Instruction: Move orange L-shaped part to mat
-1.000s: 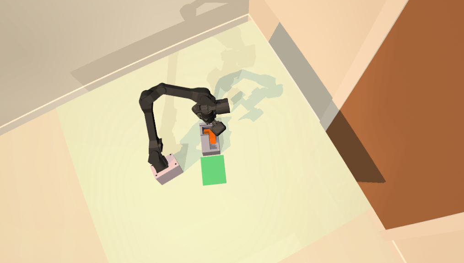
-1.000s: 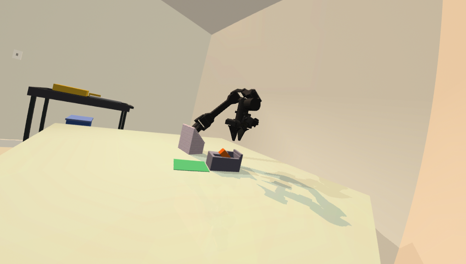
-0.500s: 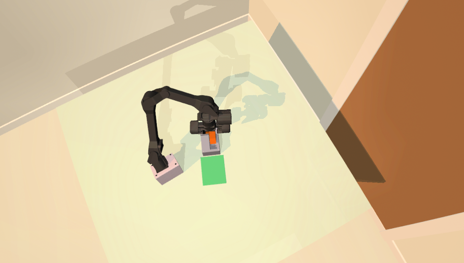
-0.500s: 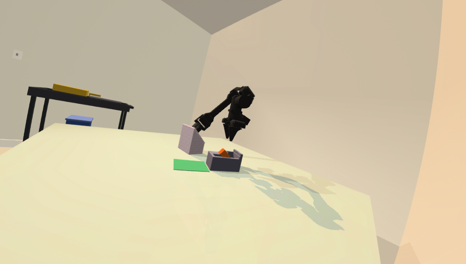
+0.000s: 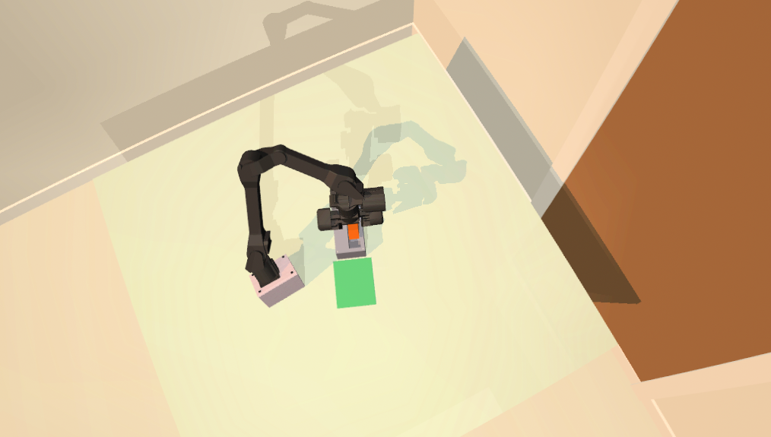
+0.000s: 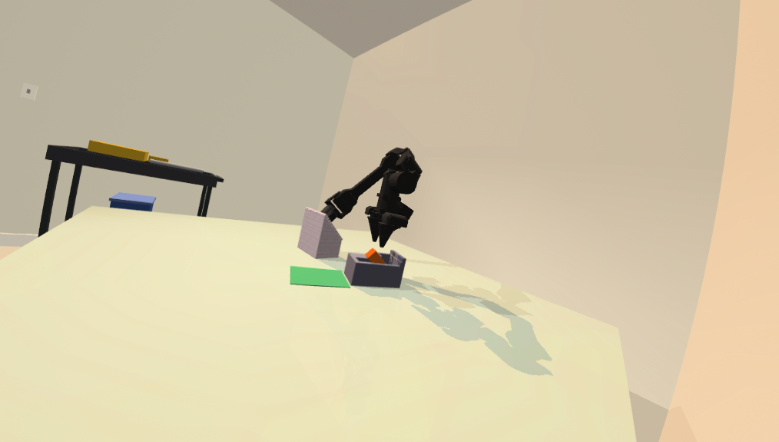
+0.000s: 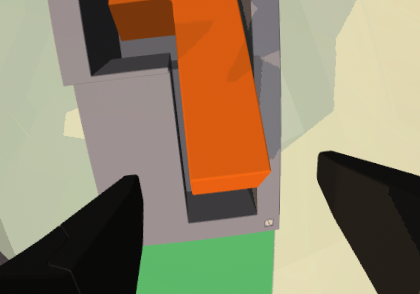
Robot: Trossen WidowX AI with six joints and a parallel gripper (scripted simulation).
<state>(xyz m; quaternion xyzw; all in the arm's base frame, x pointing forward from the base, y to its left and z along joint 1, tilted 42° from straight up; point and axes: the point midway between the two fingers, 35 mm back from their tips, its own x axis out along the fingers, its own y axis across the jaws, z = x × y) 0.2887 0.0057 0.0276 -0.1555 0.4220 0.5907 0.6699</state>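
My gripper tip is 7 cm above the orange L-shaped part and 4 cm to the right of it. The rest, counted from my gripper tip: green mat: 13 cm to the right, 13 cm below, 7 cm behind.
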